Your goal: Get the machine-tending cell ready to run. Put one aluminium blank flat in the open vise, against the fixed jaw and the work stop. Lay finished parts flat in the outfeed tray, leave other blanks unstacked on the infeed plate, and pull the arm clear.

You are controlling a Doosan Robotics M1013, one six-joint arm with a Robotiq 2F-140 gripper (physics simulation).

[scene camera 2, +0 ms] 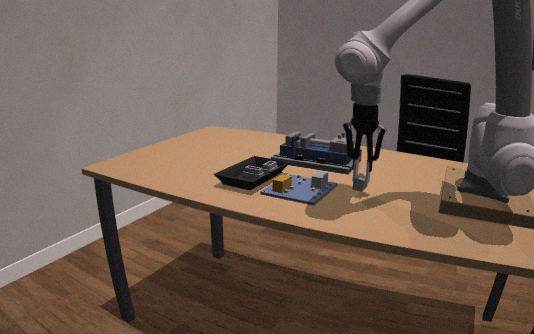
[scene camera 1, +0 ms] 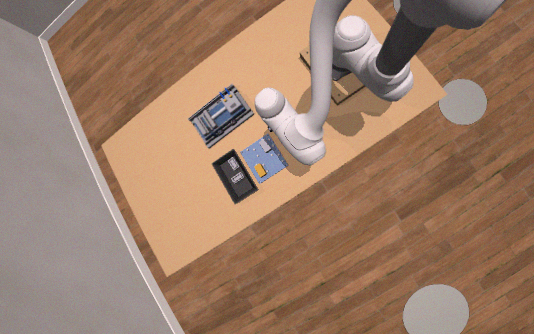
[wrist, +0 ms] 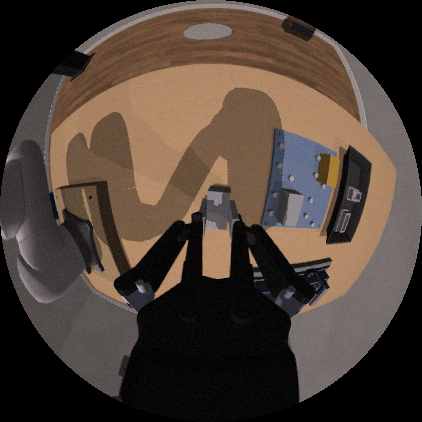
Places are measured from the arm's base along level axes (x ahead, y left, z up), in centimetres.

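Pixels of known places: gripper, between the fingertips: [scene camera 2: 361, 181] [wrist: 217, 207]; arm's base, origin of its link: [scene camera 2: 485, 187] [wrist: 80, 239].
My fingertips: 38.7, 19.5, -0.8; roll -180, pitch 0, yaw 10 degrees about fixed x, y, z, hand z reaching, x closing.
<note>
Ahead of a thing's pixels: the offset from my fingertips to its top centre, as dx, dy, dz. "pt": to the spot under its first point.
My gripper [scene camera 2: 361, 175] [wrist: 217, 207] is shut on a grey aluminium blank {+0.1, +0.0, +1.8} [scene camera 2: 360, 184] [wrist: 218, 200], low over the table to the right of the infeed plate in the second scene view; whether the blank touches the table I cannot tell. The arm hides the gripper in the first scene view. The blue infeed plate {+16.7, +7.5, -3.4} [scene camera 1: 273, 163] [scene camera 2: 303, 193] [wrist: 300, 150] bears another grey blank {+13.0, +2.6, +0.2} [scene camera 1: 265, 145] [scene camera 2: 319, 179] [wrist: 291, 206]. The vise {+28.3, -22.0, +5.7} [scene camera 1: 216, 116] [scene camera 2: 312, 153] stands behind. Two pale-edged grey parts lie apart in the black outfeed tray {pt +31.8, +19.7, -2.2} [scene camera 1: 245, 193] [scene camera 2: 236, 174] [wrist: 361, 167].
A yellow block {+20.0, +12.5, +0.2} [scene camera 1: 260, 170] [scene camera 2: 282, 183] [wrist: 328, 170] stands on the infeed plate among small pins. The arm's base sits on a wooden board [scene camera 1: 340, 96] [scene camera 2: 450, 206] [wrist: 95, 190] on the table. A black slatted object [scene camera 2: 434, 117] stands behind the table.
</note>
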